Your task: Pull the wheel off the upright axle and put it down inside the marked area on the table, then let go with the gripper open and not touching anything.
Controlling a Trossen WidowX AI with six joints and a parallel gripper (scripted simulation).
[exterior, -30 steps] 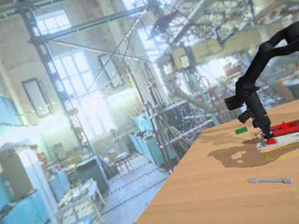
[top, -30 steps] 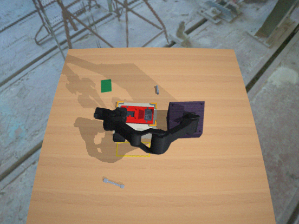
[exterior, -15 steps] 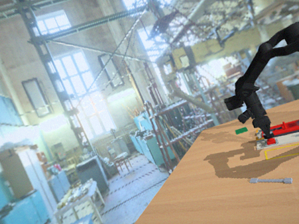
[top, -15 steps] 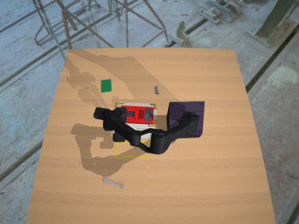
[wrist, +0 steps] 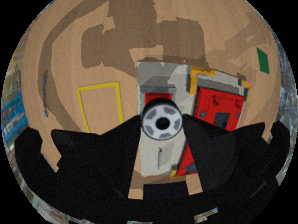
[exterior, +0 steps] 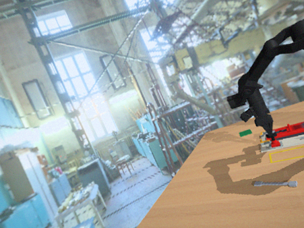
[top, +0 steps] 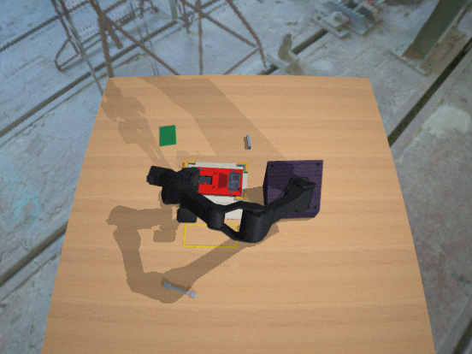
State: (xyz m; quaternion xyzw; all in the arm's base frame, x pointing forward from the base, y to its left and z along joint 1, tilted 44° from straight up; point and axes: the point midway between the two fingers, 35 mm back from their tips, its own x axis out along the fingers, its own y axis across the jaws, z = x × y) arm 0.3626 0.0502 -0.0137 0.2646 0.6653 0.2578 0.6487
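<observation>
The wheel is right at my gripper tip. Also, from my gripper tip: grey wrench 290 mm to the left, 60 mm below, 40 mm ahead; then green patch 330 mm to the right, 130 mm ahead, 60 mm below.
</observation>
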